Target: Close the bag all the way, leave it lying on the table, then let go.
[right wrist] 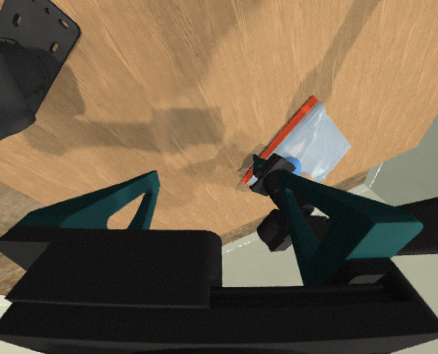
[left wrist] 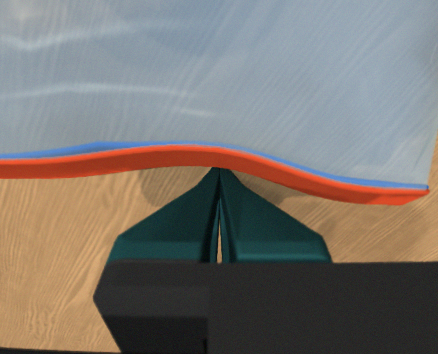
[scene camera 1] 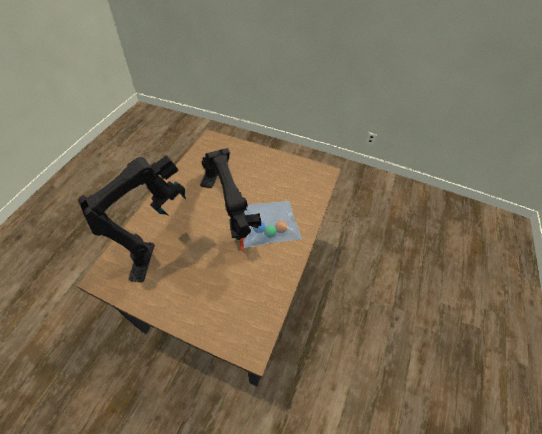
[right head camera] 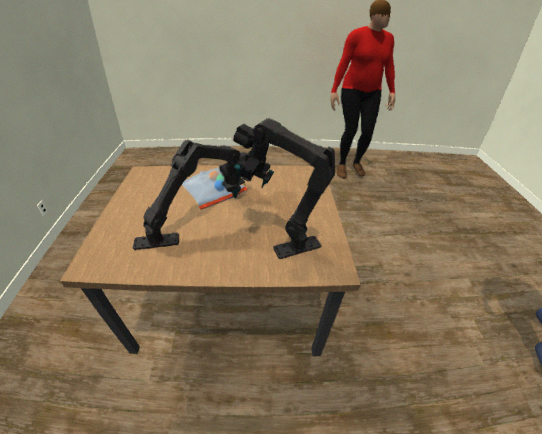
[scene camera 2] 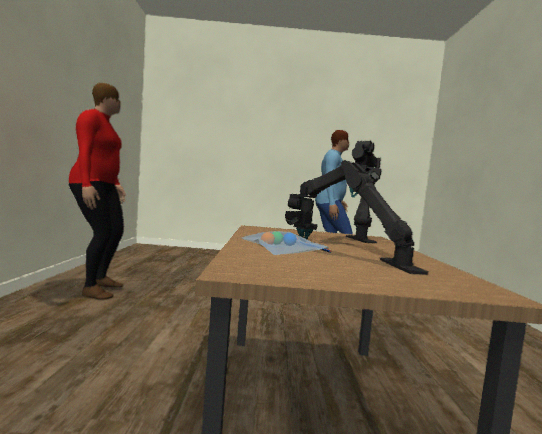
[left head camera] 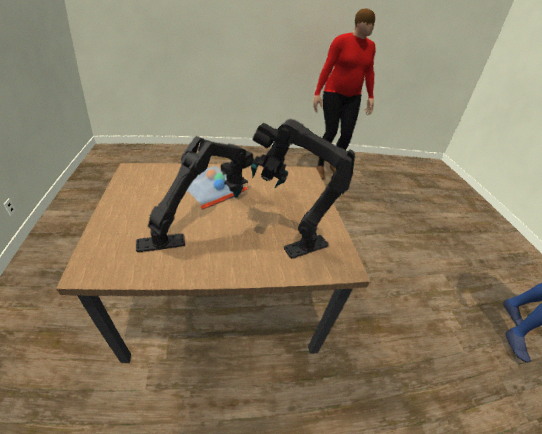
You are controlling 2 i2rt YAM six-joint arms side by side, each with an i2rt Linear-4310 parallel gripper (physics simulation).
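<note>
The translucent pale-blue bag (left head camera: 200, 192) (right head camera: 197, 189) (scene camera 1: 272, 210) (left wrist: 300, 75) (right wrist: 330, 142) lies flat on the table, holding a blue ball (left head camera: 219, 184) (scene camera 1: 259, 228), a green ball (scene camera 1: 270, 231) and an orange ball (scene camera 1: 281, 227). Its red strip (left head camera: 212, 202) (left wrist: 125, 161) (right wrist: 290, 125) runs along the mouth. In the left wrist view a thin blue edge (left wrist: 370, 183) shows behind it, and the strip bends near the right corner. My left gripper (left wrist: 219, 176) (scene camera 2: 304, 236) is shut and empty, its tips at the strip's outer edge. My right gripper (right wrist: 218, 177) (scene camera 1: 176, 206) is open and empty, raised away from the bag.
The wooden table (left head camera: 215, 270) (scene camera 1: 210, 320) carries both arm bases (left head camera: 145, 243) (left head camera: 295, 248). The right arm arches high over the table. A person in red (left head camera: 350, 65) (scene camera 2: 97, 145) stands beyond the table's far side. Another person in light blue (scene camera 2: 330, 170) stands behind the arms in scene camera 2.
</note>
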